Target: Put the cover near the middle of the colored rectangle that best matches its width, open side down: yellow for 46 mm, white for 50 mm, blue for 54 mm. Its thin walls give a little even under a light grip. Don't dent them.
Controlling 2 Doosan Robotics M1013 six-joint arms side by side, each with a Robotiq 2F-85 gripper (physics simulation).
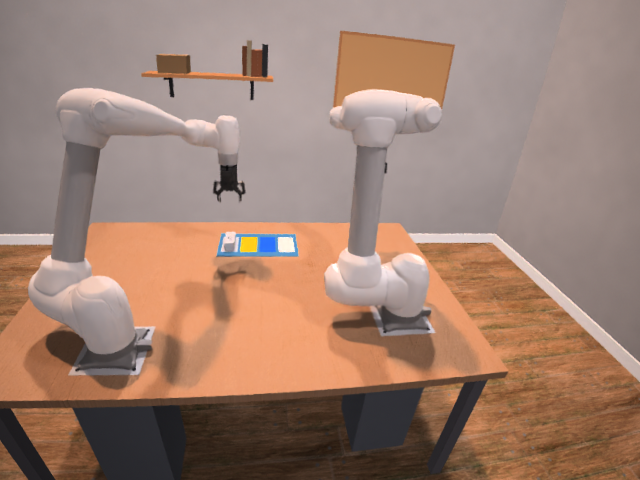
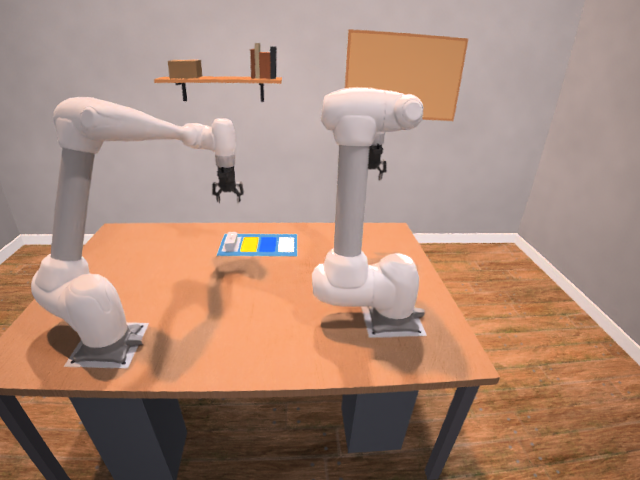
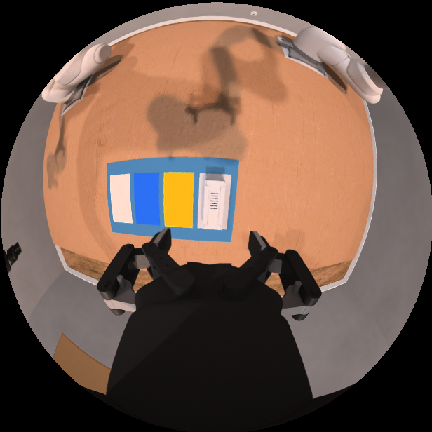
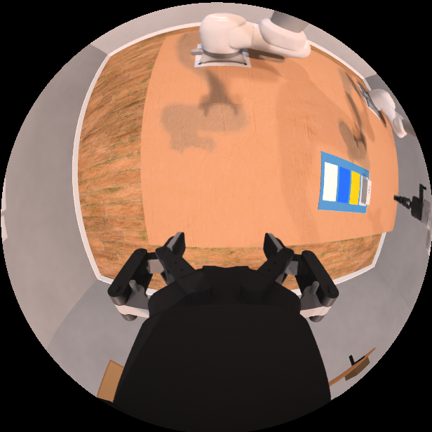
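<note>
The white cover (image 1: 229, 241) (image 2: 231, 241) (image 3: 214, 200) (image 4: 368, 191) has slots on its upper face. It stands on the pale rectangle at one end of the blue board (image 1: 258, 254) (image 2: 258, 254) (image 3: 172, 164) (image 4: 342, 208). Beside it come the yellow rectangle (image 1: 248, 244) (image 2: 249, 244) (image 3: 179, 200) (image 4: 355, 188), the blue rectangle (image 1: 267, 244) (image 2: 267, 244) (image 3: 147, 199) (image 4: 344, 185) and the white rectangle (image 1: 285, 244) (image 2: 286, 244) (image 3: 121, 199) (image 4: 330, 181). My left gripper (image 1: 229, 199) (image 2: 228, 200) (image 3: 209, 237) is open and empty, high above the cover. My right gripper (image 4: 224, 240) is open and empty, away to the right.
Both arms stand on the wooden table (image 1: 279, 335) (image 2: 279, 335). A wall shelf (image 1: 206, 76) (image 2: 217, 80) with a box and books, and an orange wall board (image 1: 395, 67) (image 2: 405, 67), are behind. The right arm's column rises right of the blue board.
</note>
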